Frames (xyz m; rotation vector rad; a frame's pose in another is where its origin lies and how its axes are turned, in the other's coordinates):
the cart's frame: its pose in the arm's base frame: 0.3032 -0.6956 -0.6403 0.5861 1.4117 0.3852
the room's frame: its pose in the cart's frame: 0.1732 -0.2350 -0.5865 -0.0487 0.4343 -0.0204
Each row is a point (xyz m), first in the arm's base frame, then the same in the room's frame.
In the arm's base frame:
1: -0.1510 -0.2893 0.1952
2: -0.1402 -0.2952 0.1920
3: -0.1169 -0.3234 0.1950
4: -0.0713 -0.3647 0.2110
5: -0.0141 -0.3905 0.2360
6: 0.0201 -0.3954 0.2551
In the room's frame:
1: -0.6899 0.9999 -0.1282
2: -0.6940 0.9937 -0.1179
3: -0.7191 0.9734 -0.1004
4: -0.7683 0.9510 -0.0670
5: -0.8191 0.9469 -0.0226
6: -0.8467 0.9554 0.0043

